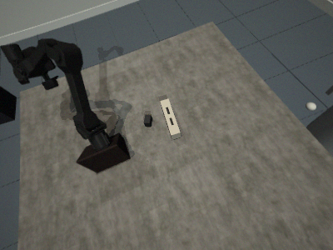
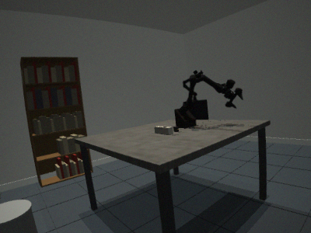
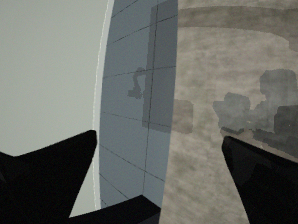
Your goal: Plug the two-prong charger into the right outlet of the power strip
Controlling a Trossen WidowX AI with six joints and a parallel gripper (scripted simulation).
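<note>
My gripper tip is 380 mm short of the two-prong charger, 380 mm to the left of it and 160 mm above it.
</note>
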